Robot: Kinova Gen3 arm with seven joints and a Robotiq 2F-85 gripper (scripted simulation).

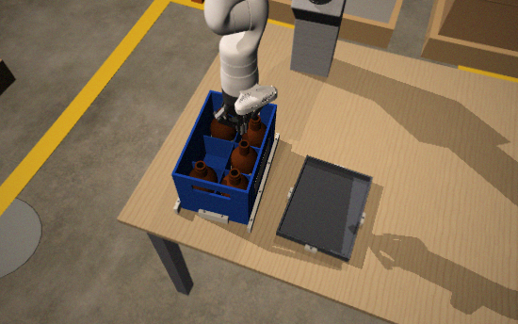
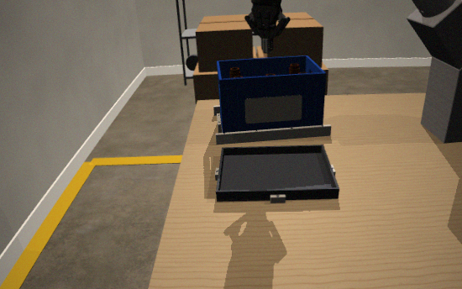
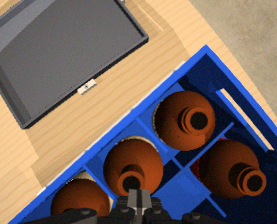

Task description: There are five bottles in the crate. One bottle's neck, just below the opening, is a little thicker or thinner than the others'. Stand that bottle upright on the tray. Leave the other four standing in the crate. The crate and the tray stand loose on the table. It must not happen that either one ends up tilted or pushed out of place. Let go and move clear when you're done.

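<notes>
Now: the blue crate 1 cm ahead of my hand, 4 cm to the right of it and 16 cm below it. The rest, counted from my hand: dark grey tray (5 cm behind, 23 cm to the left, 23 cm below).
</notes>
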